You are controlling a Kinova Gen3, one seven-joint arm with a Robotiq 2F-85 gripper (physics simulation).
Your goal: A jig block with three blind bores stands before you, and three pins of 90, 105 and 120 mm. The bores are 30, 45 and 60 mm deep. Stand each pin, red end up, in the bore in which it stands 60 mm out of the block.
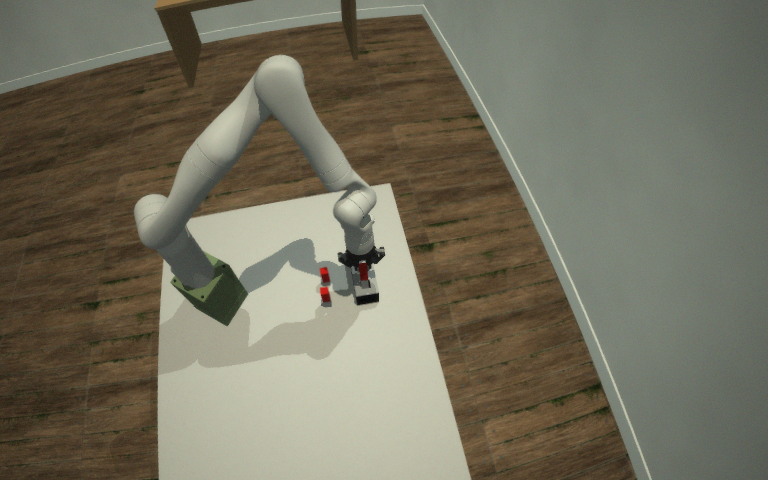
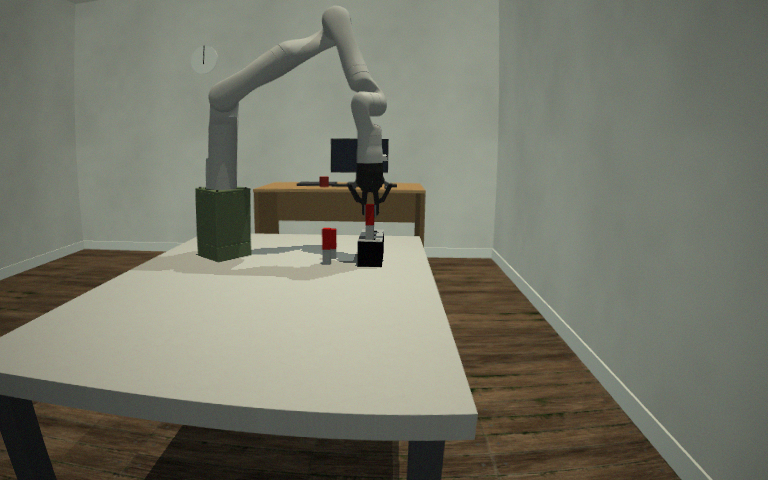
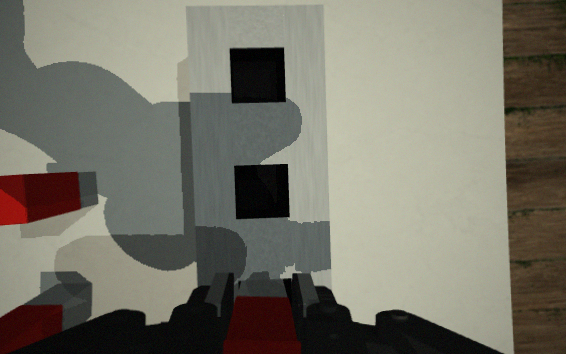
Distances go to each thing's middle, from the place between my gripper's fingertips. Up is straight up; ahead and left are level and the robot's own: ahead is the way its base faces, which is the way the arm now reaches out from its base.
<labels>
The jig block (image 2: 370, 252) lies 10 cm below my hand and 4 cm to the left of it.
</labels>
